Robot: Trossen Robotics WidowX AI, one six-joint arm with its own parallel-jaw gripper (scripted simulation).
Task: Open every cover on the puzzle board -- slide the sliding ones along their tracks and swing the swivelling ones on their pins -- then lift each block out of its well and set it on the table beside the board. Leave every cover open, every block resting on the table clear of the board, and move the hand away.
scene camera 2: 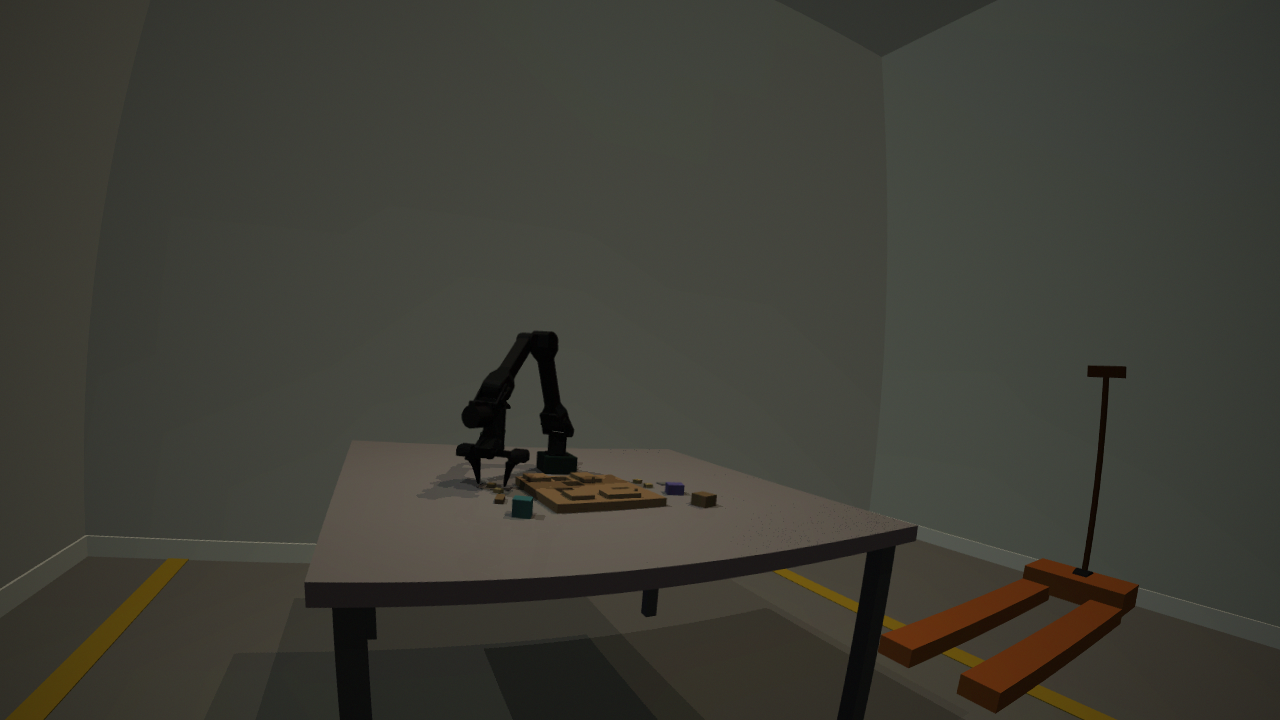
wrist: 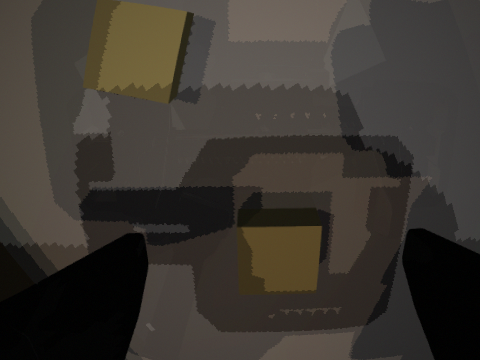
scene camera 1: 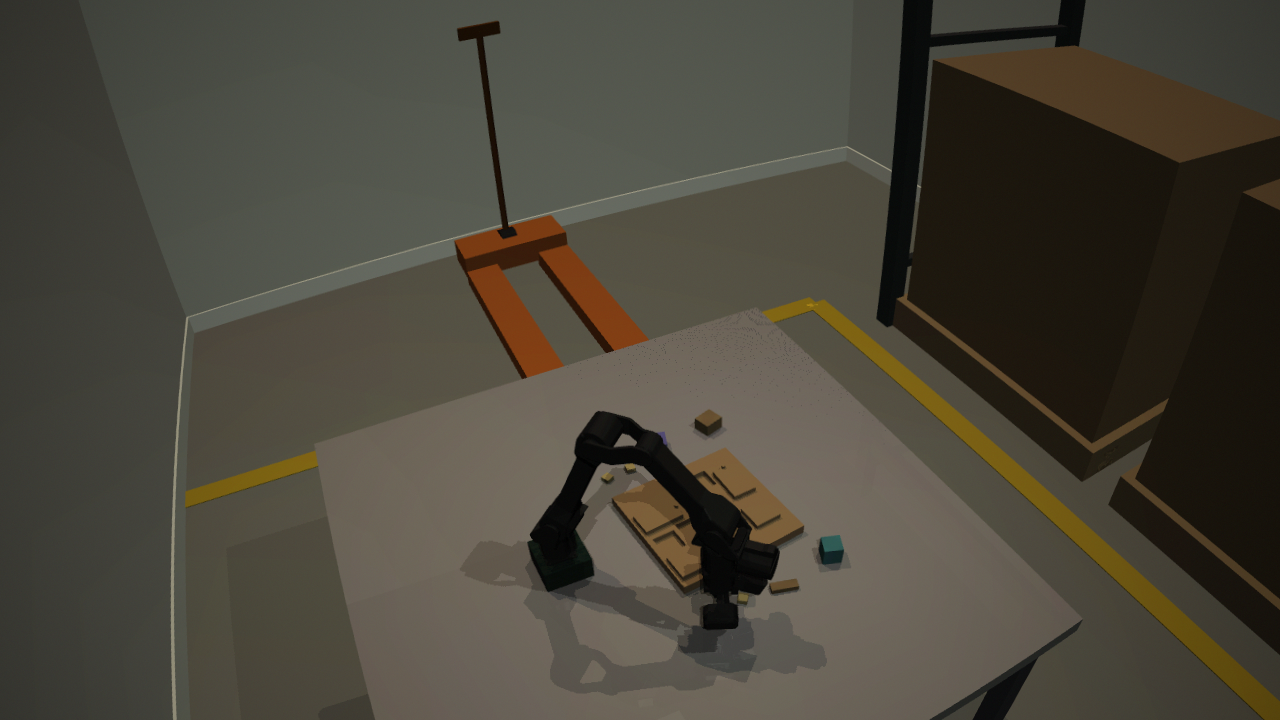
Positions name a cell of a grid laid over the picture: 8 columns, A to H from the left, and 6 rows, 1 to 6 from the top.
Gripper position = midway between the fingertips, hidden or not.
Note:
The gripper (scene camera 1: E6) is open, with nothing in its grasp. Further things: a tan puzzle board (scene camera 1: E5).
The gripper also shows in scene camera 2 (scene camera 2: D5) and in the wrist view (wrist: E5). The tan puzzle board is seen too in scene camera 2 (scene camera 2: D5).

